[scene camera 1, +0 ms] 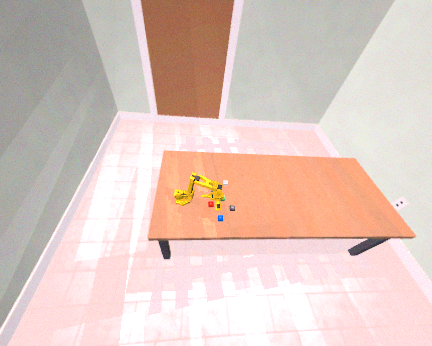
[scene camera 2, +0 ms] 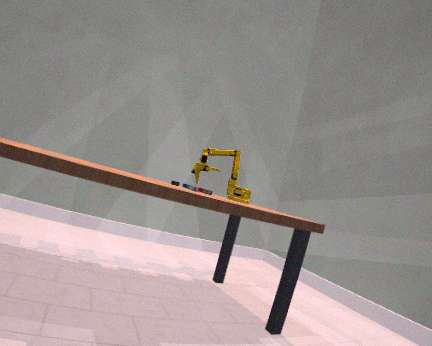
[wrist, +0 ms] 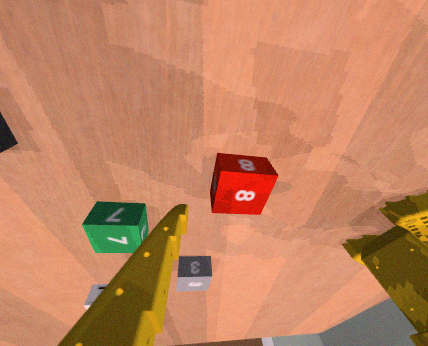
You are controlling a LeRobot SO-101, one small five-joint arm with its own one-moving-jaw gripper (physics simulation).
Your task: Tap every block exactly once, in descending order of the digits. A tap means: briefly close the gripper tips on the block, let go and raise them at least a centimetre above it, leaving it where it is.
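My gripper (scene camera 1: 210, 201) (scene camera 2: 208, 176) (wrist: 267, 226) is wide open and empty, raised above the table. In the wrist view the red block 8 (wrist: 245, 192) (scene camera 1: 211, 204) (scene camera 2: 201, 190) lies beyond the jaw tips, in the gap between them. The green block 7 (wrist: 117, 237) (scene camera 1: 223, 199) is left of the left jaw, which overlaps its edge. The grey block 3 (wrist: 195, 275) is right of that jaw. Another pale block (wrist: 96, 296) is mostly hidden behind it. A black block (wrist: 6, 135) (scene camera 1: 232, 208) (scene camera 2: 175, 183) is cut off at the left edge. The blue block (scene camera 1: 220, 218) (scene camera 2: 185, 186) does not show in the wrist view.
The wooden table (scene camera 1: 300, 195) (scene camera 2: 100, 170) carries the arm and blocks. The arm's base (scene camera 1: 182, 197) (scene camera 2: 240, 194) stands near one end of the table. A whitish block (scene camera 1: 225, 182) lies past the gripper; its digit is too small to read.
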